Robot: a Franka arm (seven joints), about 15 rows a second.
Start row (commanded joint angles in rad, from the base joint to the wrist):
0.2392 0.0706 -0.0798 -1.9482 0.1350 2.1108 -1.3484
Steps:
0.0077 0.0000 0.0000 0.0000 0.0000 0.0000 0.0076
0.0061 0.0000 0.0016 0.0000 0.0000 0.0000 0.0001
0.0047 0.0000 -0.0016 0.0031 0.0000 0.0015 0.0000
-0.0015 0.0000 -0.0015 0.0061 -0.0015 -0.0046 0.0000
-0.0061 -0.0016 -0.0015 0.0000 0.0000 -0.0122 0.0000
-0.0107 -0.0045 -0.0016 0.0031 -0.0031 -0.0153 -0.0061
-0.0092 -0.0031 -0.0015 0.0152 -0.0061 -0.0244 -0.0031
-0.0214 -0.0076 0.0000 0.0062 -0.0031 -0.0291 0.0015
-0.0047 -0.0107 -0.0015 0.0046 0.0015 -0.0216 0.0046
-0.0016 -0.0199 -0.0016 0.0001 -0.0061 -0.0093 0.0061
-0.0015 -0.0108 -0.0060 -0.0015 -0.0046 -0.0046 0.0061
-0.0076 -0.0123 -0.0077 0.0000 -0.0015 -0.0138 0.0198
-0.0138 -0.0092 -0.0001 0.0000 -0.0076 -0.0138 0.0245
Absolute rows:
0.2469 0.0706 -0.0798 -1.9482 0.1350 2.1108 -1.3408
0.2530 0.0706 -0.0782 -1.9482 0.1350 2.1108 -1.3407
0.2577 0.0706 -0.0798 -1.9451 0.1350 2.1123 -1.3407
0.2562 0.0706 -0.0813 -1.9390 0.1335 2.1077 -1.3407
0.2501 0.0690 -0.0828 -1.9390 0.1335 2.0955 -1.3407
0.2394 0.0645 -0.0844 -1.9359 0.1304 2.0802 -1.3468
0.2302 0.0614 -0.0859 -1.9207 0.1243 2.0558 -1.3499
0.2088 0.0538 -0.0859 -1.9145 0.1212 2.0267 -1.3484
0.2041 0.0431 -0.0874 -1.9099 0.1227 2.0051 -1.3438
0.2025 0.0232 -0.0890 -1.9098 0.1166 1.9958 -1.3377
0.2010 0.0124 -0.0950 -1.9113 0.1120 1.9912 -1.3316
0.1934 0.0001 -0.1027 -1.9113 0.1105 1.9774 -1.3118
0.1796 -0.0091 -0.1028 -1.9113 0.1029 1.9636 -1.2873

